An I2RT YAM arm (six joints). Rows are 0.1 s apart.
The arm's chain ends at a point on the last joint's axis. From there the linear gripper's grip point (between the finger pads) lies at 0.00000 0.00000 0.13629 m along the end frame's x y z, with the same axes.
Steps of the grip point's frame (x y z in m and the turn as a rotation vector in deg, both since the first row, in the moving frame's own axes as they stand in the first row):
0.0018 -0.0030 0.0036 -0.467 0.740 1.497
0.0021 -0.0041 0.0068 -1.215 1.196 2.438
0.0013 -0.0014 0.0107 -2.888 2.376 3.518
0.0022 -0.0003 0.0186 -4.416 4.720 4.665
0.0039 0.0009 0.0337 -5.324 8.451 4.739
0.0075 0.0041 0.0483 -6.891 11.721 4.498
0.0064 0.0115 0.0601 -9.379 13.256 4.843
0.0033 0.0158 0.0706 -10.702 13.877 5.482
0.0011 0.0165 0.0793 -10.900 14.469 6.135
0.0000 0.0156 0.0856 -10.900 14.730 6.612
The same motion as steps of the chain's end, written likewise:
0.0001 -0.0041 0.0036 -0.467 0.740 1.497
-0.0007 -0.0070 0.0069 -1.215 1.196 2.438
-0.0041 -0.0084 0.0110 -2.888 2.376 3.518
-0.0086 -0.0112 0.0195 -4.416 4.720 4.665
-0.0156 -0.0125 0.0358 -5.324 8.451 4.739
-0.0195 -0.0132 0.0521 -6.891 11.721 4.498
-0.0237 -0.0118 0.0655 -9.379 13.256 4.843
-0.0279 -0.0108 0.0769 -10.702 13.877 5.482
-0.0313 -0.0108 0.0860 -10.900 14.469 6.135
-0.0329 -0.0118 0.0925 -10.900 14.730 6.612

